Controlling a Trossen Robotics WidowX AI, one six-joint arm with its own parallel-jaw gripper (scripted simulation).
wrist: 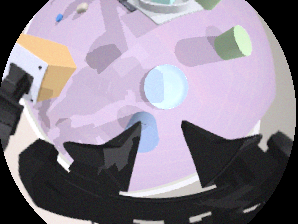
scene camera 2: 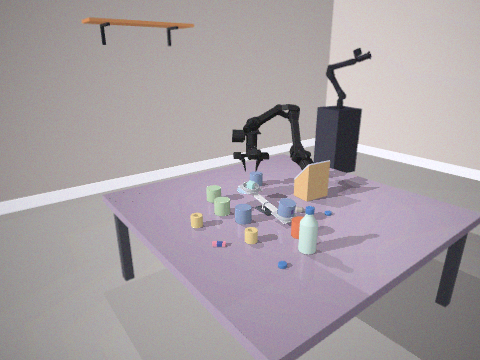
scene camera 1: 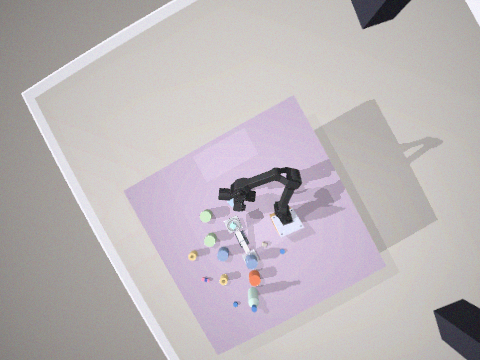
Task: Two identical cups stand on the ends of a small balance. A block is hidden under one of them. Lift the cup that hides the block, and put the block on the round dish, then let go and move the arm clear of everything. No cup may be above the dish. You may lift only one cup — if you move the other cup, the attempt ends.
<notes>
The pictures show: my gripper and a bottle.
</notes>
